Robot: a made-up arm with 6 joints.
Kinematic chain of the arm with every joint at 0, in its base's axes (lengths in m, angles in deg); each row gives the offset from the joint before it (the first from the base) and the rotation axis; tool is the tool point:
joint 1: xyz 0 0 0.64 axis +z
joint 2: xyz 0.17 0 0 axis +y
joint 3: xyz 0 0 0.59 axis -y
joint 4: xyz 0 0 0.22 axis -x
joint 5: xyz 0.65 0 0 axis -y
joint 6: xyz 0.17 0 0 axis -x
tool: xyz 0 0 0
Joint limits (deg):
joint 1: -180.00..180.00
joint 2: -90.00..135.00
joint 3: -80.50..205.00
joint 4: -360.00..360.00
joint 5: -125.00..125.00
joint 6: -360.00..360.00
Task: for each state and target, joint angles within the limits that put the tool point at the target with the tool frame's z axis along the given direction. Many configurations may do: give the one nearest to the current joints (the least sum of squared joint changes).
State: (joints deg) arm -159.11 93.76 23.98 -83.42 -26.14 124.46
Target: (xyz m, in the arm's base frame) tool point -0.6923 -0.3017 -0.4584 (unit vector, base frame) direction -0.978 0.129 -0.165
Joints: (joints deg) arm -162.50 116.54 11.49 -121.14 -33.12 97.65
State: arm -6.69 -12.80 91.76 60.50 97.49 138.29
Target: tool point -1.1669 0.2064 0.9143 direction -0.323 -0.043 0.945
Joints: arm -4.48 -68.13 85.87 54.26 56.16 147.55
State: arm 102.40 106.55 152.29 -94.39 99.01 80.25
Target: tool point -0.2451 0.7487 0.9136 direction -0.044 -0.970 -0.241
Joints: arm 118.74 124.79 179.65 -77.08 118.86 39.67
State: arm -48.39 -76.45 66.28 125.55 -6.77 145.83
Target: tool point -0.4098 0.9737 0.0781 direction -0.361 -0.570 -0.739
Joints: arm -67.25 -89.89 116.40 153.13 -1.08 173.29
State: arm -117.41 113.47 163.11 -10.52 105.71 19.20
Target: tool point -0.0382 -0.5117 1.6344 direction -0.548 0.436 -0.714
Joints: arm -90.99 69.12 146.80 -10.98 65.15 -29.66
